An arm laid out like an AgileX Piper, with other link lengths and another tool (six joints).
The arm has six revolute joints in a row. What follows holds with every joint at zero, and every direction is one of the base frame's. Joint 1 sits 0.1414 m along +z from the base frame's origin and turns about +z. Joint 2 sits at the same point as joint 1 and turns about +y. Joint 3 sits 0.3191 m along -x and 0.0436 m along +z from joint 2 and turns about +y. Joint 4 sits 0.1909 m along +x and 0.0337 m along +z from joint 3 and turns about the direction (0.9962, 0, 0.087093). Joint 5 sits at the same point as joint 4 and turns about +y. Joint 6 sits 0.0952 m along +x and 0.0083 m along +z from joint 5 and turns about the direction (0.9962, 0, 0.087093). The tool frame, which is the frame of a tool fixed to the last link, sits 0.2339 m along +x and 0.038 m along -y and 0.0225 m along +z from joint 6; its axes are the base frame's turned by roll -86.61, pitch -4.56 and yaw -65.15 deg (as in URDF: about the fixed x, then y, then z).
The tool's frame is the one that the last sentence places.
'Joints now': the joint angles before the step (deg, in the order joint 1, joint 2, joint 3, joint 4, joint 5, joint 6). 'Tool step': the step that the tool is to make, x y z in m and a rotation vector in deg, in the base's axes. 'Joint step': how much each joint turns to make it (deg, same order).
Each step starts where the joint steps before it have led.
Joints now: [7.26, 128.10, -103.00, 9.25, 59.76, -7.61]
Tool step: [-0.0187, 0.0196, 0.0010, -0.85, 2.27, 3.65]
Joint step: [2.93, -0.48, 0.02, -0.68, 2.88, -0.07]
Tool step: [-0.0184, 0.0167, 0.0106, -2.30, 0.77, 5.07]
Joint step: [3.89, -2.05, 0.95, -2.29, 2.37, -0.15]
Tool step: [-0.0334, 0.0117, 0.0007, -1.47, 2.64, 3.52]
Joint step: [3.15, -2.54, 4.72, -0.77, 0.76, -0.04]
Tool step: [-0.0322, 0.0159, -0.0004, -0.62, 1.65, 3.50]
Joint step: [3.61, -2.87, 5.97, 0.00, -1.34, -0.01]
